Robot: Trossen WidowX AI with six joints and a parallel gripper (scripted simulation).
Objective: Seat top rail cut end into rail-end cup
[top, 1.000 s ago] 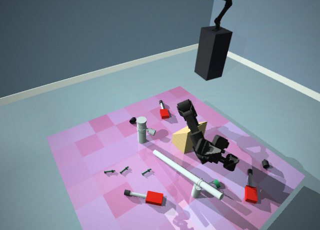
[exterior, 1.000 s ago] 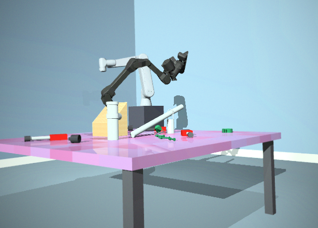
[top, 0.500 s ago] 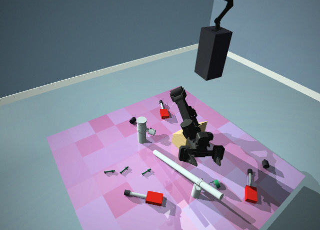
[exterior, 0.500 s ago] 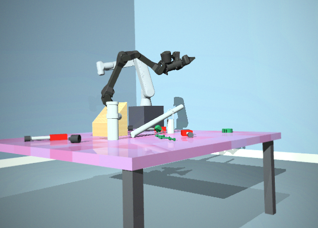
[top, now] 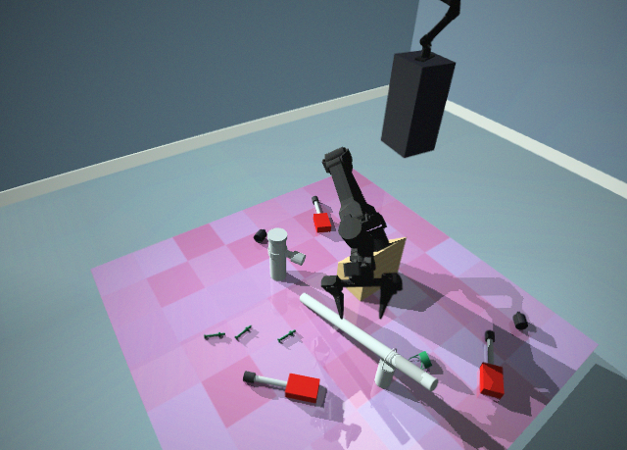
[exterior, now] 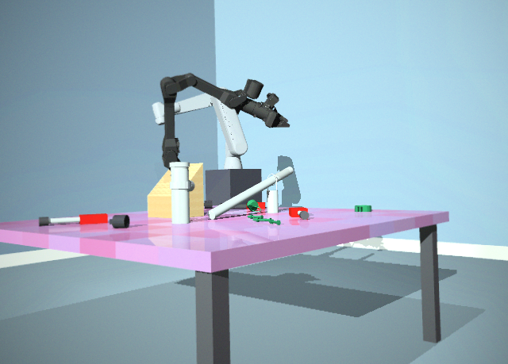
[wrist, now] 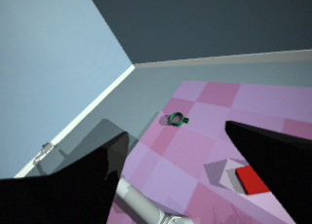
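The rail-end cup lies 46 cm to the right of my gripper tip, 24 cm below it and 6 cm behind it. From my gripper tip the other things lie so: loop cap 26 cm below, 12 cm behind, 1 cm to the left; green brace band 35 cm below, 24 cm behind, 2 cm to the left.
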